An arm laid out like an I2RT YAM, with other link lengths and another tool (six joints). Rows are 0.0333 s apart.
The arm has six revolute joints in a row. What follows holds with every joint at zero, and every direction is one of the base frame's.
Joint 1 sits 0.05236 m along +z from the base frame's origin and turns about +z.
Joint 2 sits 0.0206 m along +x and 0.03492 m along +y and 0.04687 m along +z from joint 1 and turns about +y.
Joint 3 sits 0.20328 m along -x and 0.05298 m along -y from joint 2 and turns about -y.
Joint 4 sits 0.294 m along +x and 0.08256 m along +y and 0.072 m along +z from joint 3 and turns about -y.
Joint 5 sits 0.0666 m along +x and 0.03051 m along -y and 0.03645 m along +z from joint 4 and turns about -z.
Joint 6 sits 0.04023 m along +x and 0.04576 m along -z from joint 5 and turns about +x.
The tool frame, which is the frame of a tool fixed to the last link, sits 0.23 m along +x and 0.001 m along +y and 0.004 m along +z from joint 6; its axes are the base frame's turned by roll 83.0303, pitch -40.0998 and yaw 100.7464 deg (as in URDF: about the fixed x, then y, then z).
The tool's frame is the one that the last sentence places.
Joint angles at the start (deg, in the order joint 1, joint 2, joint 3, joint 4, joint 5, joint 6):
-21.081 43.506 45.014 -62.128 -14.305 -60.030
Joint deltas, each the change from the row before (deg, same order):
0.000 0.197 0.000 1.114 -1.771 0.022
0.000 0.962 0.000 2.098 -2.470 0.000
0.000 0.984 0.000 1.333 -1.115 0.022
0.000 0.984 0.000 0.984 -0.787 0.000
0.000 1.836 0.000 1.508 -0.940 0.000
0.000 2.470 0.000 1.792 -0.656 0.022
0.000 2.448 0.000 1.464 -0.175 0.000
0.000 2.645 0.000 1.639 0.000 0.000
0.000 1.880 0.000 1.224 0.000 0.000
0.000 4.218 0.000 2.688 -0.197 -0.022
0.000 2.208 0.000 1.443 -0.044 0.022
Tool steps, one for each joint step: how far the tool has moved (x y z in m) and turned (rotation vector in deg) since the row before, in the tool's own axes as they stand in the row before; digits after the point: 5 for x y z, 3 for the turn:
0.00565 0.00800 0.00143 -1.378 1.376 -0.419
0.00659 0.01131 0.00448 -1.777 1.969 -0.598
0.00188 0.00485 0.00415 -0.661 0.942 -0.188
0.00104 0.00238 0.00405 -0.259 0.742 -0.037
0.00017 0.00168 0.00733 -0.039 0.988 0.113
-0.00211 -0.00030 0.00960 0.334 0.828 0.324
-0.00363 -0.00301 0.00934 0.741 0.467 0.481
-0.00484 -0.00357 0.01006 0.815 0.309 0.502
-0.00352 -0.00241 0.00720 0.532 0.201 0.327
-0.00672 -0.00616 0.01641 1.177 0.655 0.734
-0.00382 -0.00343 0.00863 0.601 0.276 0.404

